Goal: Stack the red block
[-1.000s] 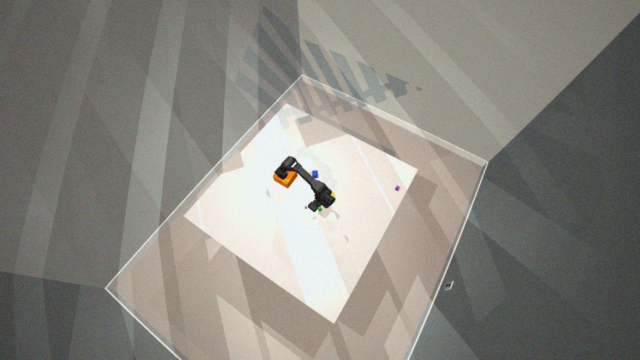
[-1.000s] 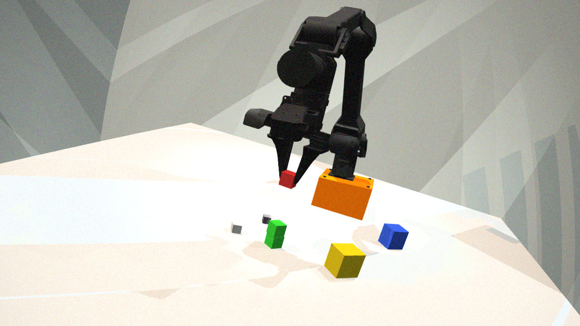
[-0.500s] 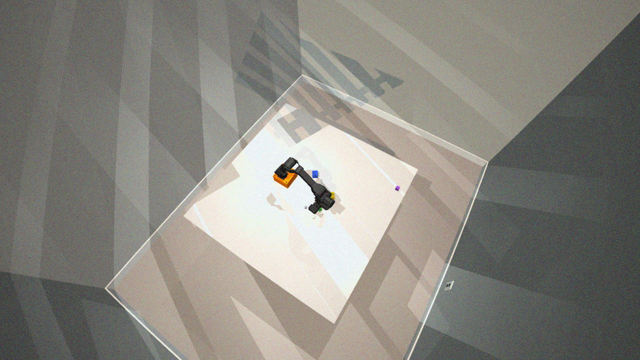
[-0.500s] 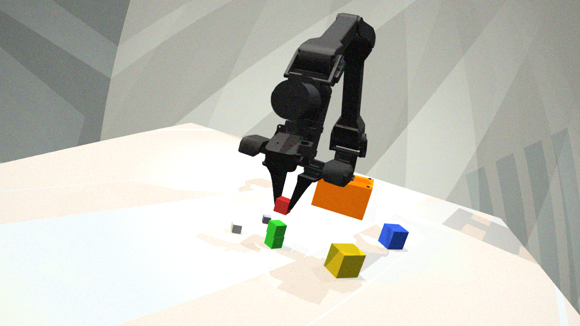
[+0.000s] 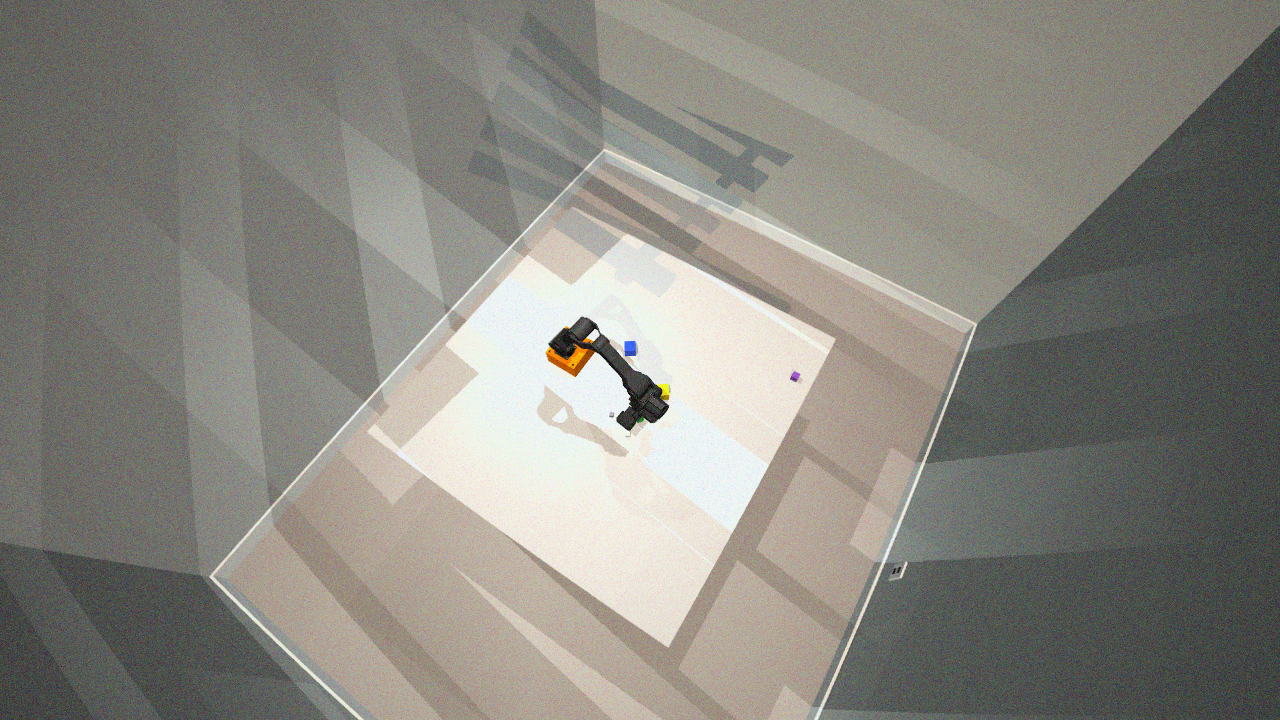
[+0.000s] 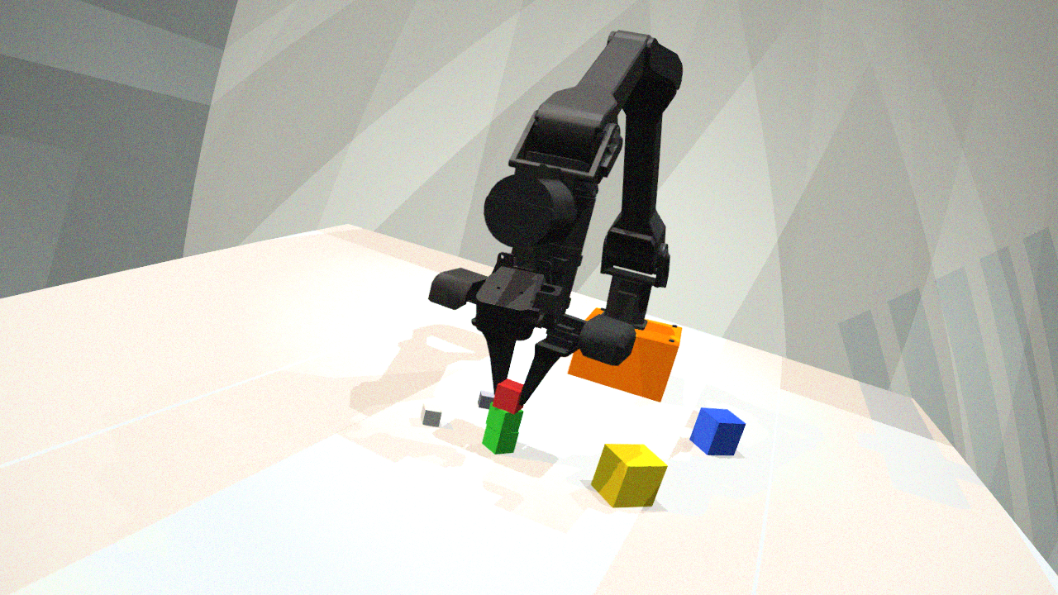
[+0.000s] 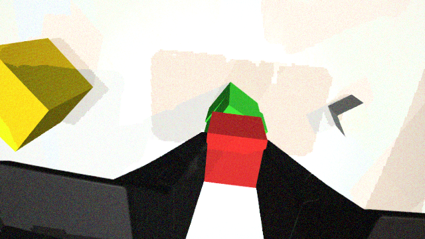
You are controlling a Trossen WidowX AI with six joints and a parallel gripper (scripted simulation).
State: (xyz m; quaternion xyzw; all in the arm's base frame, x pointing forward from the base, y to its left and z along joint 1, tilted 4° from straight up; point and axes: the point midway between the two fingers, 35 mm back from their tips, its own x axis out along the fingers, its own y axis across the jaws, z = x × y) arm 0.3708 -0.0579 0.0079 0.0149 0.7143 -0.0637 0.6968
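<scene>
Now: gripper tip right at the red block. From my gripper tip the other things lie so: blue cube 220 mm to the left, 190 mm behind, 30 mm below; then purple cube 470 mm to the left, 410 mm ahead, 40 mm below; then yellow cube 130 mm to the left, 30 mm below, 20 mm ahead.
</scene>
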